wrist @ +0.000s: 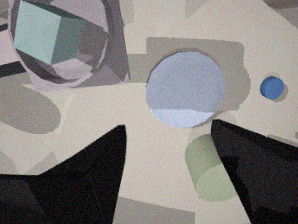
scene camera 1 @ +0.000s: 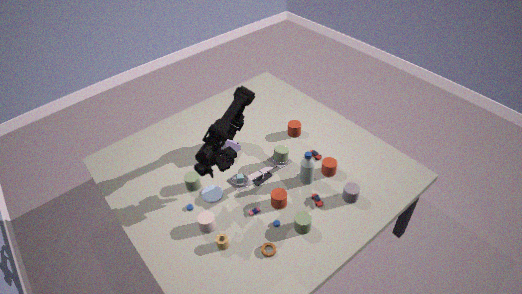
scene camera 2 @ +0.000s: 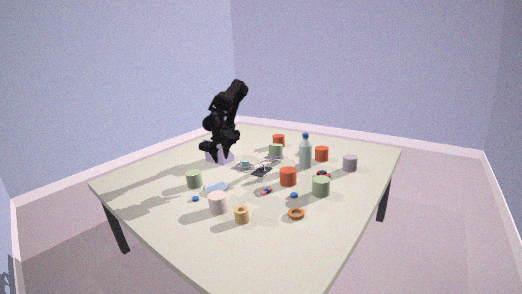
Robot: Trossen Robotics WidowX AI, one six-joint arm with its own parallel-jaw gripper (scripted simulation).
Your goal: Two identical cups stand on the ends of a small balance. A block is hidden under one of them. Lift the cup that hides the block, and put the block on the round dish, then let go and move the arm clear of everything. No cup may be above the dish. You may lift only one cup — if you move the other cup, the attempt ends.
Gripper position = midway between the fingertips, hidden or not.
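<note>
My gripper (scene camera 2: 221, 160), visible to me; wrist view too (wrist: 169, 129).
</note>
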